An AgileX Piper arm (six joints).
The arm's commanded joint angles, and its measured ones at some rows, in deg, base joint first. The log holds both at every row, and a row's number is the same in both.
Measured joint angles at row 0:
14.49 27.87 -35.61 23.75 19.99 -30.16
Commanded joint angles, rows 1 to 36:
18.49 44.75 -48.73 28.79 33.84 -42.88
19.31 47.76 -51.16 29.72 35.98 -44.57
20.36 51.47 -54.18 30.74 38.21 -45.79
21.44 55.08 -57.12 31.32 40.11 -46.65
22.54 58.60 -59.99 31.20 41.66 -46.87
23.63 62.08 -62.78 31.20 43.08 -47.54
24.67 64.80 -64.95 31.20 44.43 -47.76
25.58 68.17 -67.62 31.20 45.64 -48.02
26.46 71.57 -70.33 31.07 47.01 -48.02
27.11 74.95 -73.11 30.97 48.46 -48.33
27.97 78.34 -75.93 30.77 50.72 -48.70
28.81 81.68 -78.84 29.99 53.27 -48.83
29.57 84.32 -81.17 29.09 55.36 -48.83
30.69 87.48 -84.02 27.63 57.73 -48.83
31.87 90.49 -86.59 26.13 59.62 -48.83
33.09 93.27 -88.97 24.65 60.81 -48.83
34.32 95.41 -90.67 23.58 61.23 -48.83
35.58 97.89 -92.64 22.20 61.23 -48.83
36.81 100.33 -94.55 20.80 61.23 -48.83
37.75 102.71 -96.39 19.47 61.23 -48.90
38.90 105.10 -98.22 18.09 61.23 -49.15
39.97 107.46 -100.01 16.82 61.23 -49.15
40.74 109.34 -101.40 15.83 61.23 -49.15
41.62 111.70 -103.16 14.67 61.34 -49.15
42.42 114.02 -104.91 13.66 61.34 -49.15
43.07 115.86 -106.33 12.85 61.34 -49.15
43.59 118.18 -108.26 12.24 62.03 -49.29
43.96 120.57 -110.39 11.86 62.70 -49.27
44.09 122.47 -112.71 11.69 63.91 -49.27
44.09 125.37 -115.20 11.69 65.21 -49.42
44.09 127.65 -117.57 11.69 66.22 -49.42
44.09 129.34 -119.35 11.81 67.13 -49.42
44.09 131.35 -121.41 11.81 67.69 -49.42
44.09 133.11 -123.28 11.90 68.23 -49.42
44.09 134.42 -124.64 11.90 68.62 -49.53
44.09 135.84 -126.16 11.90 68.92 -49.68
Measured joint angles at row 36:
43.95 130.82 -120.00 12.36 66.61 -48.90
